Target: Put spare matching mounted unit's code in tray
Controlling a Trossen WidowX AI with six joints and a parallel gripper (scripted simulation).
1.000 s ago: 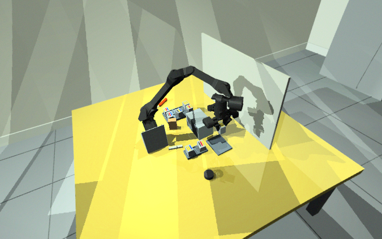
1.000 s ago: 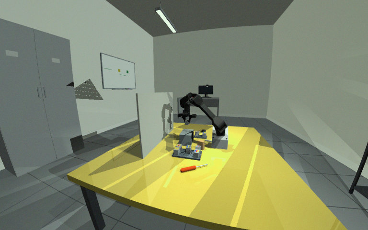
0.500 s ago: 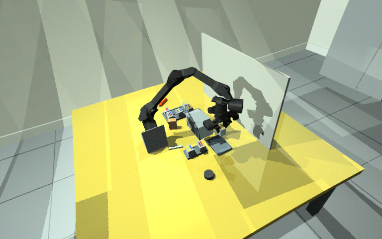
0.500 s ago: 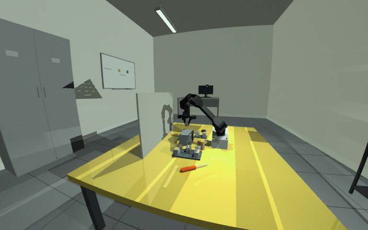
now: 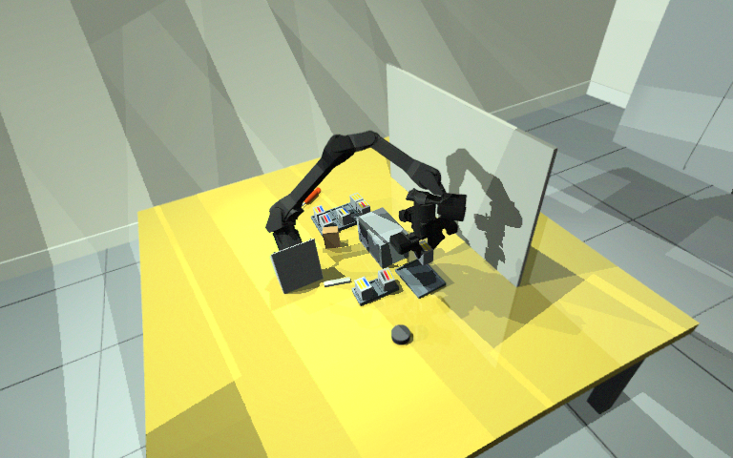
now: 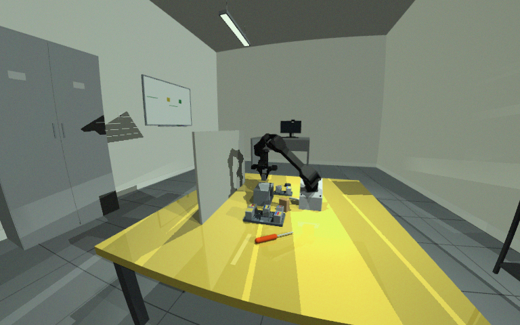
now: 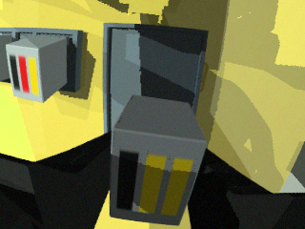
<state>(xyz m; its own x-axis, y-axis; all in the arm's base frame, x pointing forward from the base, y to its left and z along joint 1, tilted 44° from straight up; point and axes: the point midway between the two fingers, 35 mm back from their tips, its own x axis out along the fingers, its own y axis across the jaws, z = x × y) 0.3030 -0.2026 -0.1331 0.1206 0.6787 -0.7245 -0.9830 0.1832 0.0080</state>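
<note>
Now: gripper tip 1 cm past the flat tray, 1 cm to the right of it and 9 cm above it. From my gripper tip the other things lie so: mounted unit: 2 cm behind, 19 cm to the left, 4 cm below; then grey spare: 2 cm above; then rack: 14 cm behind, 5 cm to the left, 9 cm below.
</note>
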